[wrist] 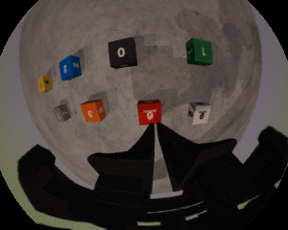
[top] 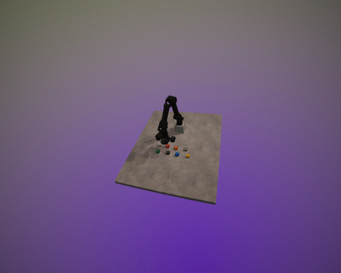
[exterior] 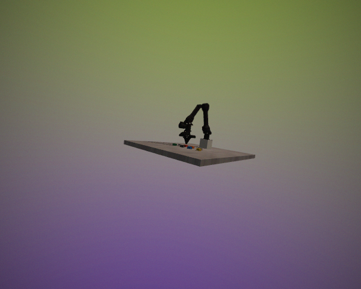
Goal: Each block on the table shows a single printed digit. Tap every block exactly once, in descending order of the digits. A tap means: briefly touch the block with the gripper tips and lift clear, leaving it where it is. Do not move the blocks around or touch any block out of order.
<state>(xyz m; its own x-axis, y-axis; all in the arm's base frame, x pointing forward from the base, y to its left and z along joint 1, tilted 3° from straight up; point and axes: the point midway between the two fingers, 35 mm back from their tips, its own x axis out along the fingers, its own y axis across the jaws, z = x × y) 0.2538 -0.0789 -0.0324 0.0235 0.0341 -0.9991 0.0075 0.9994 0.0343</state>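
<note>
My gripper tip is now 10 mm short of the red block, 10 mm to the right of it and 20 mm above it. The rest, counted from my gripper tip: white block 80 mm to the right, 20 mm below; then black block 100 mm ahead, 30 mm to the left, 20 mm below; then orange block 20 mm ahead, 100 mm to the left, 20 mm below.
</note>
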